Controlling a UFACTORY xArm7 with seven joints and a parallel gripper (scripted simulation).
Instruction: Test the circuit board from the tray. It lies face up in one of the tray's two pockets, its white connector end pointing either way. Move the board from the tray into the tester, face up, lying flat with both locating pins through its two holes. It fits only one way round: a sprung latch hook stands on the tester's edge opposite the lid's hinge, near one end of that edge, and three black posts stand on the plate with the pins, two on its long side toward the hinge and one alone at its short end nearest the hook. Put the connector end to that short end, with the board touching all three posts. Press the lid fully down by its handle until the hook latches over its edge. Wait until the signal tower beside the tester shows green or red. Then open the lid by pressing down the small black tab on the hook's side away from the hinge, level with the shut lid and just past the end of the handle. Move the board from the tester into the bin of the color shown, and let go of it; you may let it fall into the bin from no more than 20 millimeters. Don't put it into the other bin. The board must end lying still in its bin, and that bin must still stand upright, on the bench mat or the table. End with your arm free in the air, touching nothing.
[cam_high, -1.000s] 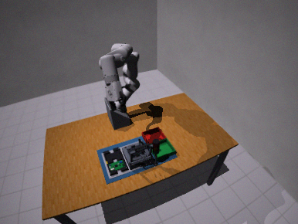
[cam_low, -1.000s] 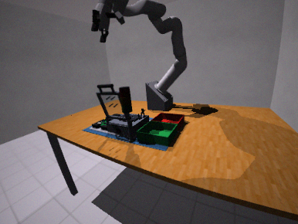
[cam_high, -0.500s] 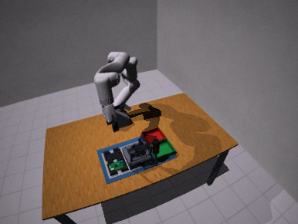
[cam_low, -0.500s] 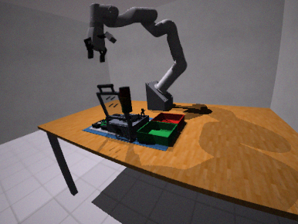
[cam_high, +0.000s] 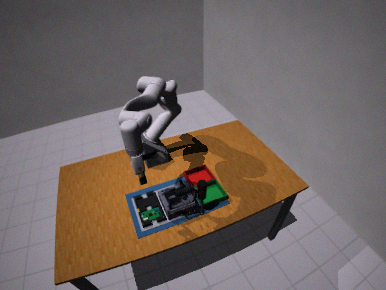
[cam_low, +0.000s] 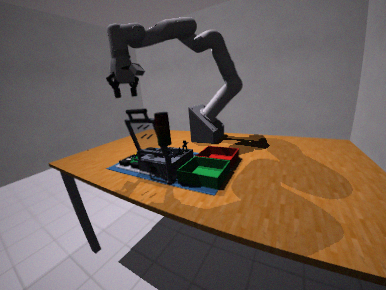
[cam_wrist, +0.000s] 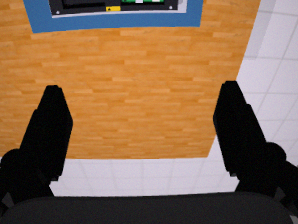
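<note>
The green circuit board lies 310 mm below my hand. From my hand the other things lie so: grey tester plate 260 mm below, 170 mm to the left, 40 mm behind; then tester lid 170 mm to the left, 150 mm below, 80 mm ahead; then green bin 370 mm to the left, 320 mm below, 10 mm behind.
</note>
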